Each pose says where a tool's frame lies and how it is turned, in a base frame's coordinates. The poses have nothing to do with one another.
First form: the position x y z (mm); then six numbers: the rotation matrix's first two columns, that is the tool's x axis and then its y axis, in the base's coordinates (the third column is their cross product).
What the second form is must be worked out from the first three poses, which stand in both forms.
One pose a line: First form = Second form
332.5 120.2 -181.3 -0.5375 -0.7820 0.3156 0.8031 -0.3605 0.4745 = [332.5 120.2 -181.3], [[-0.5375 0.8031 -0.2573], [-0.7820 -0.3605 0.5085], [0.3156 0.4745 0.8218]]
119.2 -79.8 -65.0 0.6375 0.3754 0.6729 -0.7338 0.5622 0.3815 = [119.2 -79.8 -65.0], [[0.6375 -0.7338 -0.2351], [0.3754 0.5622 -0.7370], [0.6729 0.3815 0.6339]]
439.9 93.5 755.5 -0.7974 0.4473 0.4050 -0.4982 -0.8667 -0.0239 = [439.9 93.5 755.5], [[-0.7974 -0.4982 0.3403], [0.4473 -0.8667 -0.2208], [0.4050 -0.0239 0.9140]]
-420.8 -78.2 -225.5 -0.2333 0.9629 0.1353 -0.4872 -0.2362 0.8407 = [-420.8 -78.2 -225.5], [[-0.2333 -0.4872 0.8415], [0.9629 -0.2362 0.1302], [0.1353 0.8407 0.5242]]
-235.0 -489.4 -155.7 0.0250 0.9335 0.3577 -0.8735 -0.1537 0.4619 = [-235.0 -489.4 -155.7], [[0.0250 -0.8735 0.4862], [0.9335 -0.1537 -0.3240], [0.3577 0.4619 0.8116]]
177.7 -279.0 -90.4 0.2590 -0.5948 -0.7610 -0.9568 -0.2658 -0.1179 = [177.7 -279.0 -90.4], [[0.2590 -0.9568 -0.1321], [-0.5948 -0.2658 0.7587], [-0.7610 -0.1179 -0.6379]]
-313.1 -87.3 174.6 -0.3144 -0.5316 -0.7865 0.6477 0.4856 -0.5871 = [-313.1 -87.3 174.6], [[-0.3144 0.6477 0.6940], [-0.5316 0.4856 -0.6940], [-0.7865 -0.5871 0.1916]]
